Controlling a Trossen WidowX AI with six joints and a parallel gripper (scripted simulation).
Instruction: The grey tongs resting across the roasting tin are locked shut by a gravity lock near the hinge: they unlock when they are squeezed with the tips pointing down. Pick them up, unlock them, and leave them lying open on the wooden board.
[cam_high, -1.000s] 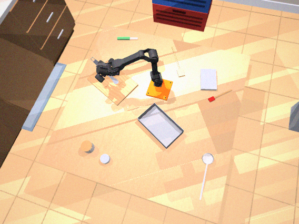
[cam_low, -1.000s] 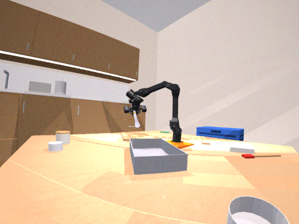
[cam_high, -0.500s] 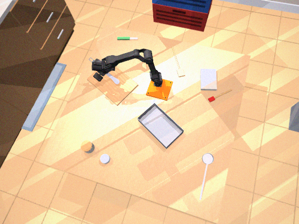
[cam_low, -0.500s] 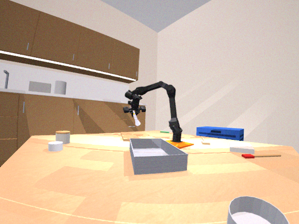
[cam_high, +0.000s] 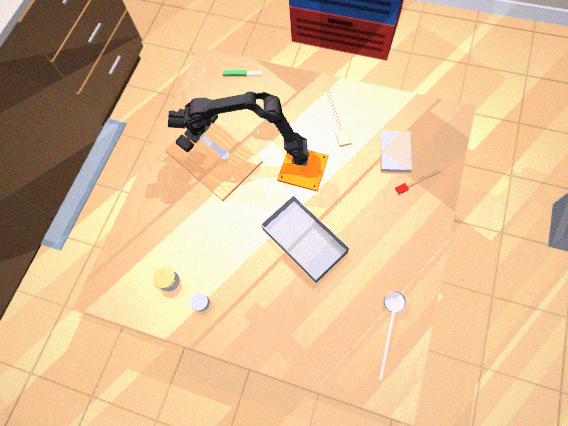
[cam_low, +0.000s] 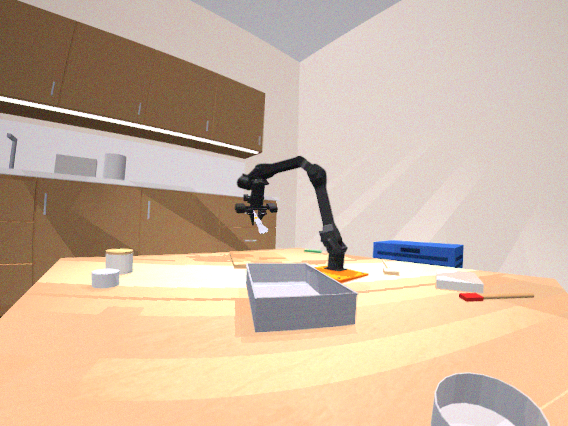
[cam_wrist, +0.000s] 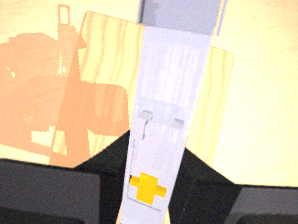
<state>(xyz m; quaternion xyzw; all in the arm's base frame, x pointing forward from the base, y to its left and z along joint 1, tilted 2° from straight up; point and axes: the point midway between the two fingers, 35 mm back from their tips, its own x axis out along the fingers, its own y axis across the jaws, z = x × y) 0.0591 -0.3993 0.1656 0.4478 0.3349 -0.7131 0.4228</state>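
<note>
My gripper tip is 1 cm short of the yellow lock piece, 2 cm to the right of it and 3 cm below it. The rest, counted from my gripper tip: lidded jar (56 cm ahead, 1 cm to the left, 12 cm below); then roasting tin (30 cm ahead, 49 cm to the left, 13 cm below); then wooden board (1 cm ahead, 4 cm to the left, 15 cm below).
</note>
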